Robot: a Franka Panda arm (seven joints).
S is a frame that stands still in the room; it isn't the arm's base.
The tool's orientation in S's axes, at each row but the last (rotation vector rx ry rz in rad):
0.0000 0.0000 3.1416
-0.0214 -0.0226 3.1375
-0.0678 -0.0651 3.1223
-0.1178 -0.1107 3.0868
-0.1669 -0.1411 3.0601
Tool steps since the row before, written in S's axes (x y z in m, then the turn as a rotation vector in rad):
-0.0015 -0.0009 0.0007 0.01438 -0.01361 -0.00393
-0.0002 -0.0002 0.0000 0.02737 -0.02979 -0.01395
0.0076 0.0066 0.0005 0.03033 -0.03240 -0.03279
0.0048 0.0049 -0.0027 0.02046 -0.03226 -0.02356
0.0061 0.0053 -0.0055 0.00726 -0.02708 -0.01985
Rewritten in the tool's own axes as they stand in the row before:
0.0015 0.0009 0.0007 -0.01438 0.01361 -0.00393
0.0002 0.0002 0.0000 -0.02730 0.02988 -0.01389
-0.0075 -0.0067 -0.0001 -0.02949 0.03323 -0.03272
-0.0043 -0.0049 -0.0034 -0.02034 0.03289 -0.02278
-0.0051 -0.0052 -0.0066 -0.00724 0.02829 -0.01809

